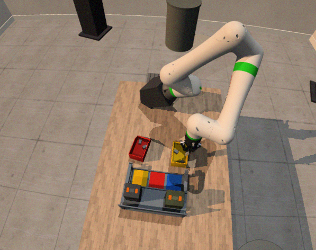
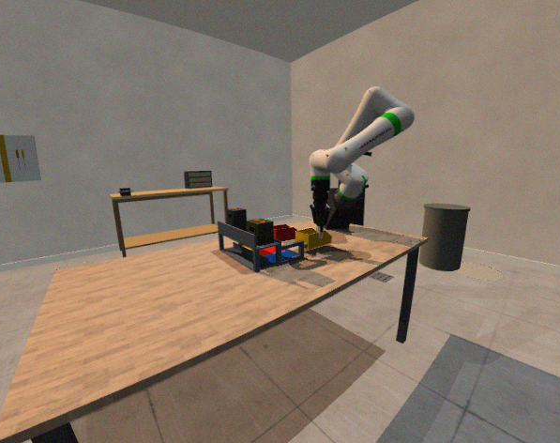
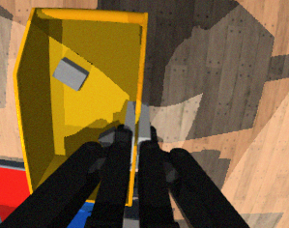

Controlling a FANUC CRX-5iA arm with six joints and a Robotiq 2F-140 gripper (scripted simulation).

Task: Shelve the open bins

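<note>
My hand is 5 cm to the left of the yellow bin, 4 cm above it and 1 cm short of it. Also, from my hand: blue-marked place 23 cm ahead, 10 cm below; then olive box 32 cm ahead, 4 cm above, 3 cm to the left; then red mark 26 cm ahead, 11 cm to the right, 10 cm below.
</note>
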